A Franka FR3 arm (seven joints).
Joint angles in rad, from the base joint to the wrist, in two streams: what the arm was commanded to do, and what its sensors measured. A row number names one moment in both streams.
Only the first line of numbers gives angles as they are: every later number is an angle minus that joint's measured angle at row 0.
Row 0, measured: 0.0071 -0.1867 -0.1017 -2.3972 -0.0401 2.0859 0.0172
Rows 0 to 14, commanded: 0.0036 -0.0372 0.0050 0.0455 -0.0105 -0.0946 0.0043; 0.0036 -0.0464 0.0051 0.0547 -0.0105 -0.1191 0.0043; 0.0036 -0.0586 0.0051 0.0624 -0.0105 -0.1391 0.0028; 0.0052 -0.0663 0.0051 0.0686 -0.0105 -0.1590 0.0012; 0.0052 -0.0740 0.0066 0.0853 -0.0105 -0.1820 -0.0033; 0.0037 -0.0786 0.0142 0.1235 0.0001 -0.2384 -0.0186; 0.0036 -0.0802 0.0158 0.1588 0.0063 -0.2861 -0.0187; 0.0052 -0.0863 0.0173 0.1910 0.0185 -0.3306 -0.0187; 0.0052 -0.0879 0.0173 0.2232 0.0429 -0.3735 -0.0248; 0.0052 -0.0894 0.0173 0.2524 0.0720 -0.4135 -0.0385; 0.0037 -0.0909 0.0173 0.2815 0.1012 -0.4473 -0.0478; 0.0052 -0.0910 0.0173 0.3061 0.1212 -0.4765 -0.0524; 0.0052 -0.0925 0.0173 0.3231 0.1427 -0.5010 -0.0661; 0.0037 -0.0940 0.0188 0.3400 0.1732 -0.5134 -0.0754; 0.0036 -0.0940 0.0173 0.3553 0.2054 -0.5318 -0.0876
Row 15, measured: 0.0020 -0.0950 0.0195 0.2984 0.1228 -0.4651 -0.0456
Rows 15 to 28, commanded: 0.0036 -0.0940 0.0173 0.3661 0.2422 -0.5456 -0.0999; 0.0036 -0.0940 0.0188 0.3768 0.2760 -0.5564 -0.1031; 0.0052 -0.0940 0.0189 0.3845 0.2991 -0.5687 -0.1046; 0.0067 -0.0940 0.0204 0.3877 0.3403 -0.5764 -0.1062; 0.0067 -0.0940 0.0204 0.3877 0.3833 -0.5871 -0.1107; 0.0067 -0.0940 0.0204 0.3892 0.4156 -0.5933 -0.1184; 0.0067 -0.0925 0.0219 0.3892 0.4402 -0.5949 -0.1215; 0.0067 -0.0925 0.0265 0.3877 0.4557 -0.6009 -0.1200; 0.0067 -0.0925 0.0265 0.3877 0.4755 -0.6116 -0.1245; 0.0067 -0.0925 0.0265 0.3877 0.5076 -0.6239 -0.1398; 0.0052 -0.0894 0.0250 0.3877 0.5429 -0.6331 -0.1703; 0.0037 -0.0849 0.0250 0.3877 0.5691 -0.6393 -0.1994; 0.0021 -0.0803 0.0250 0.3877 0.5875 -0.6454 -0.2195; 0.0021 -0.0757 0.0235 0.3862 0.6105 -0.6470 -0.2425
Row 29, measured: 0.0079 -0.0931 0.0275 0.3746 0.5388 -0.6139 -0.1691
